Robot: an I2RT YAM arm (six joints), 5 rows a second.
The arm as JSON. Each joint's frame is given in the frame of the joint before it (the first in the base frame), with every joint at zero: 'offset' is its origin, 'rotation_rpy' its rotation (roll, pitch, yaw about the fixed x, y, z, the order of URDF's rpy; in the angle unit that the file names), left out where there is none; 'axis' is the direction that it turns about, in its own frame. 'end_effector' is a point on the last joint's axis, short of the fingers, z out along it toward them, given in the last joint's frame.
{
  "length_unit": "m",
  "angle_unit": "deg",
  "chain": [
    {
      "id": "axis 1",
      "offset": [
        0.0,
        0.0,
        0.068
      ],
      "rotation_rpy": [
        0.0,
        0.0,
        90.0
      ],
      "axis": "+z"
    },
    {
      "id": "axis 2",
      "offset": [
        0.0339,
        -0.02,
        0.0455
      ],
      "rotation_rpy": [
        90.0,
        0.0,
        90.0
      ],
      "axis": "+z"
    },
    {
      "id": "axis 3",
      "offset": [
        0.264,
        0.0,
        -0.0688
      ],
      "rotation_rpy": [
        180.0,
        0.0,
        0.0
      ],
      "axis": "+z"
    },
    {
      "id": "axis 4",
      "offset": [
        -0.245,
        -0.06,
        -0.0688
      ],
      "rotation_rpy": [
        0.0,
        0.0,
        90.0
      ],
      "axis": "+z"
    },
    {
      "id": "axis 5",
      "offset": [
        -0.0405,
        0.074,
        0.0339
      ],
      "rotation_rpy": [
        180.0,
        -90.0,
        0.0
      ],
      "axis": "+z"
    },
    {
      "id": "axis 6",
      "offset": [
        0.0,
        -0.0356,
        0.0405
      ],
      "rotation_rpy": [
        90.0,
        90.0,
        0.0
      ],
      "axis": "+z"
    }
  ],
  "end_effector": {
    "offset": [
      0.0,
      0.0,
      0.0
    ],
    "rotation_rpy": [
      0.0,
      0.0,
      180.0
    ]
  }
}
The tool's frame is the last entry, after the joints.
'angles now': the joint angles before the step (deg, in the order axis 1, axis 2, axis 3, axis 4, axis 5, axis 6). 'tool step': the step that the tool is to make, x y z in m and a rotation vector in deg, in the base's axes. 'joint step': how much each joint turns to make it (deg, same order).
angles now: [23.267 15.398 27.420 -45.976 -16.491 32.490]
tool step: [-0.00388 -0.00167 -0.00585 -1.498 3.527 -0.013]
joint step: [-0.001 0.002 0.000 -3.824 -0.001 0.021]
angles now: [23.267 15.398 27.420 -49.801 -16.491 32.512]
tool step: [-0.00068 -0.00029 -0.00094 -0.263 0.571 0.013]
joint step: [0.002 0.000 0.001 -0.635 0.001 -0.020]
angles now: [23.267 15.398 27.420 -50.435 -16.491 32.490]
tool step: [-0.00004 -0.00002 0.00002 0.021 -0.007 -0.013]
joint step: [-0.003 -0.022 0.000 -0.002 -0.002 0.020]
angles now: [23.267 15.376 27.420 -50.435 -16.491 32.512]
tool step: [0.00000 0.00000 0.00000 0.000 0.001 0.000]
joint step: [0.000 0.000 0.000 -0.001 0.000 0.000]
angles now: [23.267 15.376 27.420 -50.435 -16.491 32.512]
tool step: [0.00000 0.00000 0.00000 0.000 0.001 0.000]
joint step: [0.000 0.000 0.000 -0.001 0.000 0.000]
